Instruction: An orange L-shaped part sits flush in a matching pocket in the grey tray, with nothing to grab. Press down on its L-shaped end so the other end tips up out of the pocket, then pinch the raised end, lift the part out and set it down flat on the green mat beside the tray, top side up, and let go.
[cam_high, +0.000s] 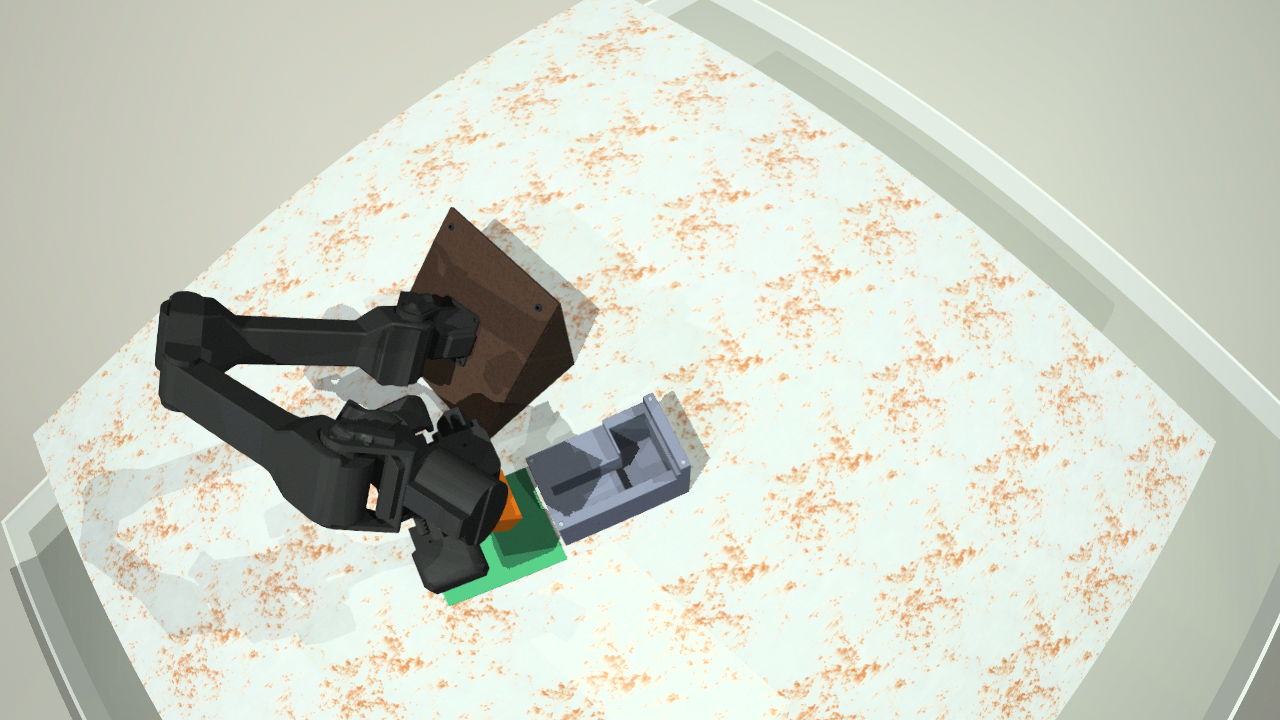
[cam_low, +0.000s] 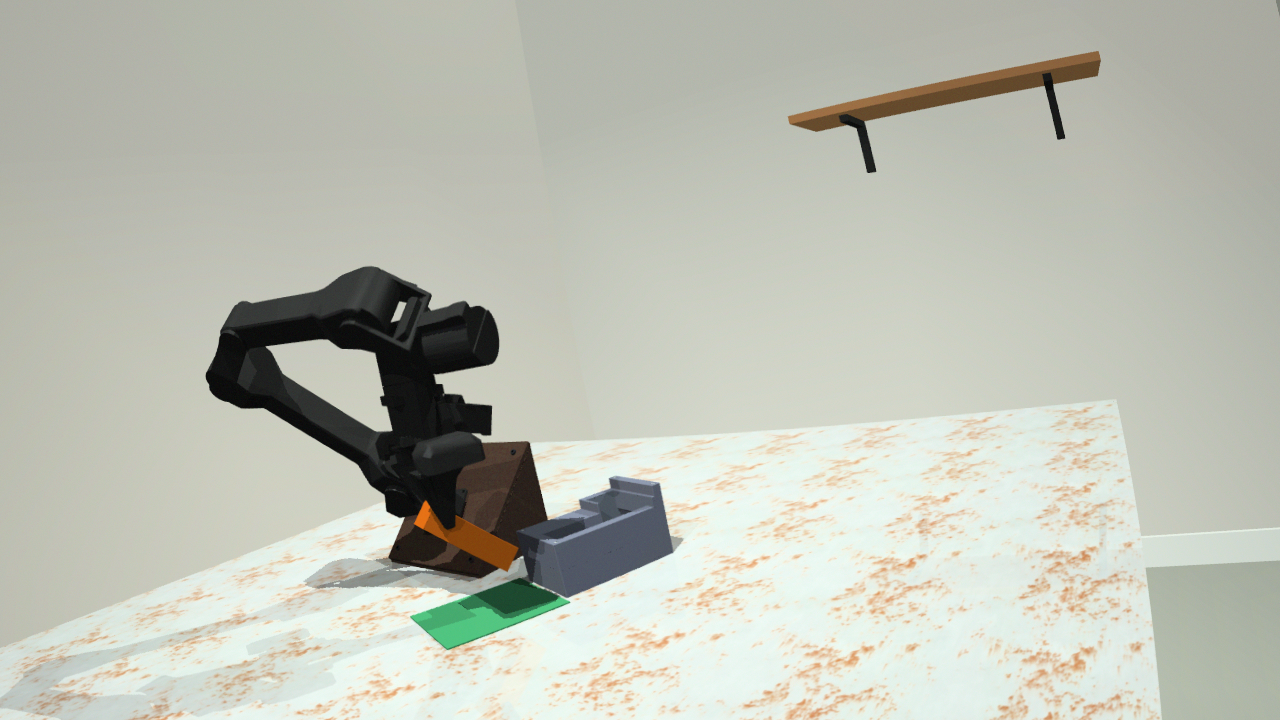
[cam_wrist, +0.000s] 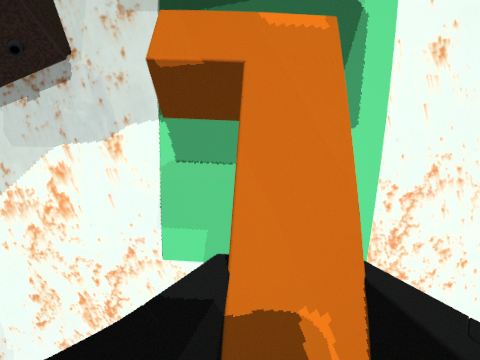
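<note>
The green mat is 120 mm below my gripper tip, 20 mm to the left of it and 10 mm ahead of it. Also, from my gripper tip: orange L-shaped part 40 mm to the left, 30 mm below.
</note>
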